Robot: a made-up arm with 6 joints.
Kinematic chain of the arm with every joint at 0, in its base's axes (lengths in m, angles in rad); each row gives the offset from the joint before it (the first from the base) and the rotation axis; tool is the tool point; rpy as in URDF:
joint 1: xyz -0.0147 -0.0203 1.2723 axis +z
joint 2: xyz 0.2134 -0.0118 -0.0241 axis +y
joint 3: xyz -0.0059 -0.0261 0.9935 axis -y
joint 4: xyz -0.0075 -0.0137 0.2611 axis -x
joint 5: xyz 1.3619 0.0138 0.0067 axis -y
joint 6: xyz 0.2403 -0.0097 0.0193 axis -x
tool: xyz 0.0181 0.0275 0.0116 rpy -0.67 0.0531 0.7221
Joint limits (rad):
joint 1: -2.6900..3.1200
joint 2: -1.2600..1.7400
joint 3: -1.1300..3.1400
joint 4: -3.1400..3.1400
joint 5: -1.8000..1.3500
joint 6: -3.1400..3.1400
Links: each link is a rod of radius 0.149 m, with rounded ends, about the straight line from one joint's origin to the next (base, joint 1, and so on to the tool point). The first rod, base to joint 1, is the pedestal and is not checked.
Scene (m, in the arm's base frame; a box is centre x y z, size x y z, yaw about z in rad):
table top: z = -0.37
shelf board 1: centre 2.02 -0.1 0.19 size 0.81 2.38 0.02 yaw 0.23
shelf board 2: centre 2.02 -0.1 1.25 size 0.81 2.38 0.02 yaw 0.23
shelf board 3: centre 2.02 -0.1 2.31 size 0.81 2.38 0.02 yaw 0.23
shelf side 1: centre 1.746 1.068 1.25 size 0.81 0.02 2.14 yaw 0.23
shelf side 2: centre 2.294 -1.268 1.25 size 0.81 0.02 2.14 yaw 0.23
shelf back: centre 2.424 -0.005 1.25 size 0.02 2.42 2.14 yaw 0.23
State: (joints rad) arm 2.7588 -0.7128 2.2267 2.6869 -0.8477 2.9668
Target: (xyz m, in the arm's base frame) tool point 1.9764 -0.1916 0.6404
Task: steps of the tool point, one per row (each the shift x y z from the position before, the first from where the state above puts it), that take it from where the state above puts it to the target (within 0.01 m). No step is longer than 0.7 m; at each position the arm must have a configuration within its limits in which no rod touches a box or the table.
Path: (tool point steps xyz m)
1: -0.1923 -0.0837 0.0204
2: -0.2089 -0.0485 0.0004
3: -0.2169 -0.0125 -0.0208
4: 0.0722 0.1730 -0.6625
5: -0.1706 0.2669 -0.5721
6: 0.2943 0.0127 -0.0118
7: 0.2663 0.0634 -0.0003
8: 0.2260 0.1080 0.0120

